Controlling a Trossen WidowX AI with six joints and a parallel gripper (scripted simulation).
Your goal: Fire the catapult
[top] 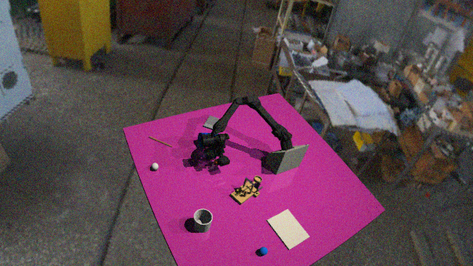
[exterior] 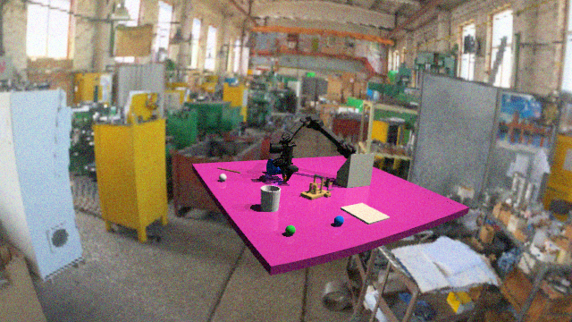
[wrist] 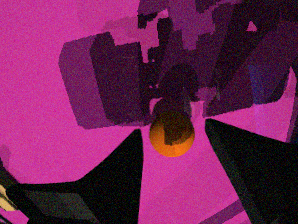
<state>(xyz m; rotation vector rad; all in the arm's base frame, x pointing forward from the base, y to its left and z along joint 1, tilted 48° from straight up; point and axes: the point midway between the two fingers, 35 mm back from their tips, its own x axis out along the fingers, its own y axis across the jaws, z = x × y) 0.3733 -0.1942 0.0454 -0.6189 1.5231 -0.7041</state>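
My gripper tip is now 26 cm to the right of the wooden catapult, 8 cm past it and 4 cm below it. From my gripper tip the other things lie so: orange ball: right at my gripper tip; grey tile: 33 cm to the right, 13 cm behind, 1 cm below; white ball: 36 cm ahead, 9 cm to the right, 1 cm above.
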